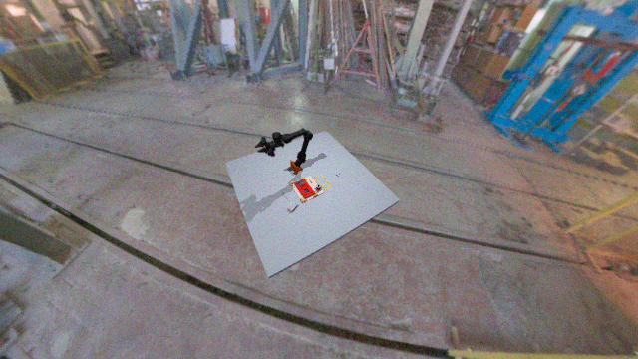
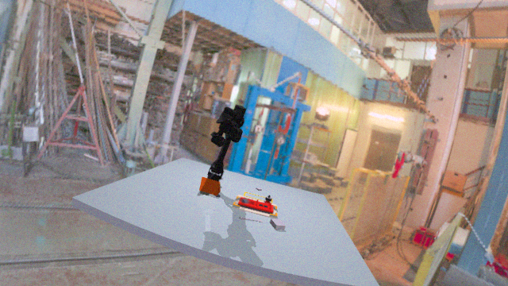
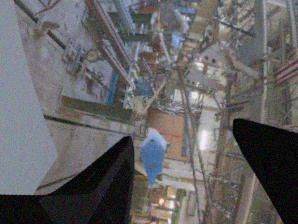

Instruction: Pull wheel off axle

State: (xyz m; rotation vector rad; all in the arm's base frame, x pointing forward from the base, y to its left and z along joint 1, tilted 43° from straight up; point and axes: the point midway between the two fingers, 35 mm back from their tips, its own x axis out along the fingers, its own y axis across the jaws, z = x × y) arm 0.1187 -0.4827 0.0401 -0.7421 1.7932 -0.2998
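Now: the wheel 280 mm ahead of my gripper tip, 430 mm to the left of it and 370 mm below it. The rest, counted from my gripper tip: small grey block 380 mm ahead, 150 mm to the left, 390 mm below; then thin rod 240 mm ahead, 130 mm to the left, 400 mm below.
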